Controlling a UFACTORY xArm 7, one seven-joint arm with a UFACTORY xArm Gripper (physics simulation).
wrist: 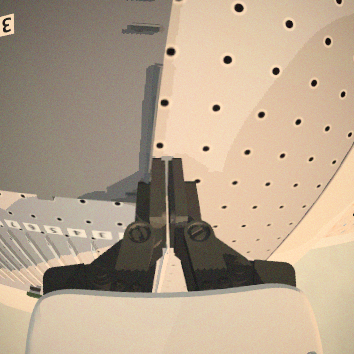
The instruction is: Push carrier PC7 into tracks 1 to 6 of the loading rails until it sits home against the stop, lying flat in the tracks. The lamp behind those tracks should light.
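Frame: origin at the arm's base, x ahead, y left, z up, level; centimetres.
Seen in the pictures: gripper, fingertip midpoint: [165, 176].
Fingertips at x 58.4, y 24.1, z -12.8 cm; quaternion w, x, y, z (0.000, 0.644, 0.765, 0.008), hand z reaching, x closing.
Offsets run from my fingertips to a thing's middle. "spot": to the spot under its first point. Level surfaces: height alone.
A large grey flat carrier @[spot: dx -4.0, dy -4.8, dz +0.7 cm] [75, 110] fills the upper left of the wrist view, with a raised strip and small ribs along its right side. Part of a label reading 3 shows at its far left; the name PC7 does not show. My gripper [165, 176] is shut with nothing between its fingers. Its tips are at the carrier's right edge, near the front corner; whether they touch it I cannot tell. The loading rails @[spot: dx +12.2, dy -8.7, dz -0.4 cm] [60, 250] show at the lower left as pale parallel tracks behind a row of number labels, some hidden by my gripper.
A pale perforated table top @[dz -0.4 cm] [260, 145] with black holes extends right of the carrier and curves to an edge at the right. A strip of it lies between the carrier and the labels. A small dark green part @[spot: dx +28.0, dy -17.0, dz +0.8 cm] [34, 291] shows at the far end of the tracks.
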